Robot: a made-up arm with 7 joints. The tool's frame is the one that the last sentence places. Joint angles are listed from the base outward.
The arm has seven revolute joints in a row. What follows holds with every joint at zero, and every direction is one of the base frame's.
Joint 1 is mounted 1.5 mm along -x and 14.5 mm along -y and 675.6 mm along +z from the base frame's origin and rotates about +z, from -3.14 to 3.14 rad.
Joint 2 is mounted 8.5 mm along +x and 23.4 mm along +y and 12.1 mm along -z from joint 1 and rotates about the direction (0, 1, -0.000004), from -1.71 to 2 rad.
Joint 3 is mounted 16.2 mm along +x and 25.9 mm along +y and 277.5 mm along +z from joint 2 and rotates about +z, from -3.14 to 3.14 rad.
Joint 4 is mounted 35.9 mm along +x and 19.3 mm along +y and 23 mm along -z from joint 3 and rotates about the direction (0, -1, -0.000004), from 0.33 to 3.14 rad.
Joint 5 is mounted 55 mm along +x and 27.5 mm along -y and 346 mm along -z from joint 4 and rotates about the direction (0, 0.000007, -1), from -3.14 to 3.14 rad.
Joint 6 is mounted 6 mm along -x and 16.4 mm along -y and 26.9 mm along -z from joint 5 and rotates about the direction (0, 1, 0.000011), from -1.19 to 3.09 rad.
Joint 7 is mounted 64.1 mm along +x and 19.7 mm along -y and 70.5 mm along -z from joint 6 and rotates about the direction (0, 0.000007, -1), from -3.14 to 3.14 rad.
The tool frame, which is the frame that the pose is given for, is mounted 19.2 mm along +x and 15.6 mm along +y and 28.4 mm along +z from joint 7; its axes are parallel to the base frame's.
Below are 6 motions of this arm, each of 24 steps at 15 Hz.
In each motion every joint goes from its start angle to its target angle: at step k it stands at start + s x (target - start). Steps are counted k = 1, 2, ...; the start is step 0. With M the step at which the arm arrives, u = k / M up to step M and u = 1 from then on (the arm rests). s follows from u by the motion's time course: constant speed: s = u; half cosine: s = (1 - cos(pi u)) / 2; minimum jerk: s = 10 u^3 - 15 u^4 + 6 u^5.
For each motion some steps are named. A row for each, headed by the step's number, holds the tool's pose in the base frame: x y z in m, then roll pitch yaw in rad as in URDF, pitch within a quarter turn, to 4 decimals.
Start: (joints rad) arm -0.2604 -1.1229 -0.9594 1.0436 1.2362 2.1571 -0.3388
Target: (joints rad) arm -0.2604 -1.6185 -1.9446 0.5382 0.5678 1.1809 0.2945
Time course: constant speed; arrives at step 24
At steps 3, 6, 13, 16, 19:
3: 0.0058 -0.2968 0.9057 2.0795 -0.6095 -0.8103
6: -0.0027 -0.3167 0.8486 2.1463 -0.4135 -0.9078
13: 0.0036 -0.3301 0.7133 2.2670 0.0414 -0.9831
16: 0.0179 -0.3222 0.6601 2.3236 0.2236 -0.9624
19: 0.0384 -0.3070 0.6131 2.3923 0.3920 -0.9111

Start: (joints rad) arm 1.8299 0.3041 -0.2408 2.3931 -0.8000 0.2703 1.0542
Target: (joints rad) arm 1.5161 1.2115 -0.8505 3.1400 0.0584 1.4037 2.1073
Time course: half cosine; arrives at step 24
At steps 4, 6, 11, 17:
4: -0.0979 0.4373 1.2155 2.2310 -1.1103 -0.8466
6: -0.0767 0.4635 1.2026 1.9689 -1.0456 -0.6834
11: -0.0115 0.5408 1.1387 1.4433 -0.7352 -0.5328
17: 0.0360 0.6135 1.0154 1.0710 -0.4227 -0.7012

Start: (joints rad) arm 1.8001 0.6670 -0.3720 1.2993 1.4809 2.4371 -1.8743
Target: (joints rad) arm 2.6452 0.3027 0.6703 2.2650 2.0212 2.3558 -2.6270
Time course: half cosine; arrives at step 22
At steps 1, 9, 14, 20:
1: -0.0637 0.4261 0.5554 2.2580 -0.8801 1.5495
9: -0.3637 0.3853 0.7216 -2.5027 -1.0586 0.5904
14: -0.5181 0.1398 0.9356 -1.8671 -0.3763 0.5649
20: -0.4624 -0.0780 1.0960 -1.6735 0.2133 0.9737

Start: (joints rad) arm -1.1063 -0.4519 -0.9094 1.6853 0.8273 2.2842 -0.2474
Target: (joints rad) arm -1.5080 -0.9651 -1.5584 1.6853 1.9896 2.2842 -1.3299
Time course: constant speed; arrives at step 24
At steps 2, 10, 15, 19, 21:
2: -0.1961 -0.2617 1.0663 1.1196 -0.4588 -1.3613
10: -0.3075 -0.1089 1.0669 1.7331 -1.1949 -1.9591
15: -0.3541 0.0040 1.0416 -2.9110 -1.2214 2.5915
19: -0.3745 0.0973 1.0061 -2.4883 -0.8560 2.0424
21: -0.3786 0.1433 0.9836 -2.4256 -0.6546 1.8964

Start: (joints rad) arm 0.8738 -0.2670 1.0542 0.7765 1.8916 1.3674 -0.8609
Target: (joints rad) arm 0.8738 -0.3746 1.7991 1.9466 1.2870 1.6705 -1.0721
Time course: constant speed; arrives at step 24
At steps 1, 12, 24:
1: -0.2041 0.3912 0.7043 1.4639 -0.2797 1.6455
12: -0.4095 0.3120 0.8751 1.1350 -0.7729 2.5503
24: -0.5171 0.0749 1.0279 0.2906 -0.8718 -2.3746

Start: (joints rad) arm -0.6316 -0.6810 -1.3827 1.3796 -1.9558 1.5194 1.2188
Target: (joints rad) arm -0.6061 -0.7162 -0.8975 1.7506 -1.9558 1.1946 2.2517
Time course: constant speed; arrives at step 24
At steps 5, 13, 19, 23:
5: -0.3322 -0.3211 0.9982 -0.0333 -1.3122 2.9947
13: -0.2890 -0.2990 1.0933 1.2382 -0.9876 1.8809
19: -0.2566 -0.2669 1.1551 1.4544 -0.5986 1.8070
23: -0.2364 -0.2396 1.1907 1.5400 -0.3340 1.8358

